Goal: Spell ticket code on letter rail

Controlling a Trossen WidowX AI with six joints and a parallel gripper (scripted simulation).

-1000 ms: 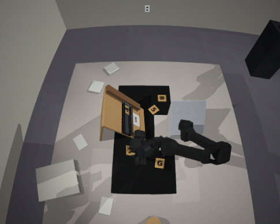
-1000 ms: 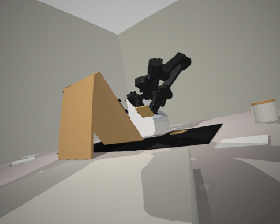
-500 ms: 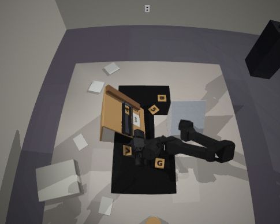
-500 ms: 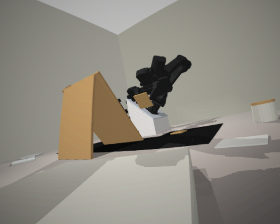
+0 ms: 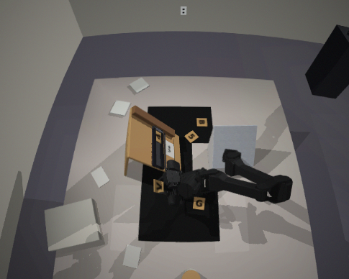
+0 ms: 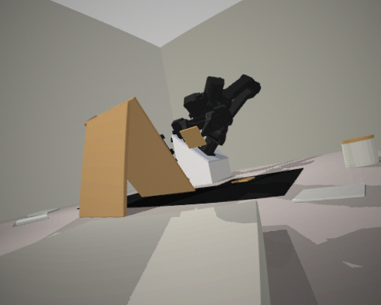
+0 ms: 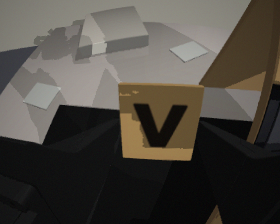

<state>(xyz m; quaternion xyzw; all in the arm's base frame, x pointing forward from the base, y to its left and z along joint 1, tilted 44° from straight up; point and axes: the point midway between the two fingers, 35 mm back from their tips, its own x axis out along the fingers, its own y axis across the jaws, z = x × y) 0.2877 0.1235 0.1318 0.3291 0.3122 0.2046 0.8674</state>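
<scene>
My gripper tip is now 4 cm short of the tile marked 4 and 24 cm to the left of it. From my gripper tip the other things lie so: g tile: 19 cm behind, 3 cm to the left, 15 cm below; then white ticket: 2 cm behind, 22 cm to the right, 8 cm below; then v tile: right at my gripper tip.
</scene>
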